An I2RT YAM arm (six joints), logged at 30 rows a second.
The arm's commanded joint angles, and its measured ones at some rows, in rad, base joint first. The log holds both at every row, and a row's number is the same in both.
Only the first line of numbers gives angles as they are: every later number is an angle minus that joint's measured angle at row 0.
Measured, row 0: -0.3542, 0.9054, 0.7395, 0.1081, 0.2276, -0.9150
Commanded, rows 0 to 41: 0.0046, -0.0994, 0.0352, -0.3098, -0.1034, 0.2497; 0.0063, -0.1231, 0.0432, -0.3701, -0.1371, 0.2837; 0.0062, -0.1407, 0.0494, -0.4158, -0.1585, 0.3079; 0.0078, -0.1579, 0.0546, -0.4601, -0.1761, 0.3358; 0.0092, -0.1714, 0.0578, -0.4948, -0.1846, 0.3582; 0.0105, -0.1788, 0.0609, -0.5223, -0.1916, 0.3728; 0.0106, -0.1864, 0.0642, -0.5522, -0.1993, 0.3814; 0.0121, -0.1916, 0.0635, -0.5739, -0.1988, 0.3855; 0.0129, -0.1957, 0.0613, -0.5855, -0.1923, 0.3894; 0.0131, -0.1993, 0.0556, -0.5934, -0.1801, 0.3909; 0.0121, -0.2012, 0.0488, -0.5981, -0.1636, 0.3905; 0.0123, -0.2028, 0.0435, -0.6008, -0.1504, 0.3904; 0.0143, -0.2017, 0.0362, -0.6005, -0.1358, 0.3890; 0.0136, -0.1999, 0.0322, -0.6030, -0.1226, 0.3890; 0.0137, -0.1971, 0.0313, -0.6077, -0.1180, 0.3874; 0.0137, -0.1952, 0.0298, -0.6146, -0.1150, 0.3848; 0.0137, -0.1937, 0.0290, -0.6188, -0.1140, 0.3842; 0.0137, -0.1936, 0.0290, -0.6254, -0.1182, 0.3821; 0.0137, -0.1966, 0.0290, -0.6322, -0.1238, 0.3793; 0.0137, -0.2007, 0.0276, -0.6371, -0.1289, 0.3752; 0.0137, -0.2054, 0.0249, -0.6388, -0.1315, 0.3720; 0.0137, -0.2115, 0.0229, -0.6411, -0.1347, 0.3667; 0.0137, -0.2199, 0.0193, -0.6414, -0.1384, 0.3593; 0.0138, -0.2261, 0.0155, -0.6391, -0.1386, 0.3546; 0.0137, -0.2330, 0.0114, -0.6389, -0.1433, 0.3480; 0.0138, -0.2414, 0.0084, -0.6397, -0.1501, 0.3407; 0.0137, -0.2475, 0.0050, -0.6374, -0.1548, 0.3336; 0.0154, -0.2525, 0.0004, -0.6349, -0.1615, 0.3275; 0.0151, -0.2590, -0.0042, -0.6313, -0.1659, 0.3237; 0.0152, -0.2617, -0.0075, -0.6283, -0.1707, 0.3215; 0.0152, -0.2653, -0.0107, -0.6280, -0.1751, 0.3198; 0.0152, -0.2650, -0.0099, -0.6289, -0.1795, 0.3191; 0.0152, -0.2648, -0.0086, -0.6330, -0.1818, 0.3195; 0.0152, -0.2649, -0.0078, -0.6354, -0.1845, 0.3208; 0.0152, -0.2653, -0.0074, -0.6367, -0.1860, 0.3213; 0.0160, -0.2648, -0.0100, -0.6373, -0.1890, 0.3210; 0.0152, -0.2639, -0.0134, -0.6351, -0.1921, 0.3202; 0.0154, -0.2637, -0.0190, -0.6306, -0.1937, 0.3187; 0.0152, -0.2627, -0.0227, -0.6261, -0.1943, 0.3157; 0.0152, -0.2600, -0.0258, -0.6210, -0.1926, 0.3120; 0.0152, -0.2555, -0.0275, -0.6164, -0.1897, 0.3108; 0.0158, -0.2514, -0.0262, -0.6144, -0.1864, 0.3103
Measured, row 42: 0.0076, -0.2556, -0.0195, -0.6233, -0.1755, 0.3197
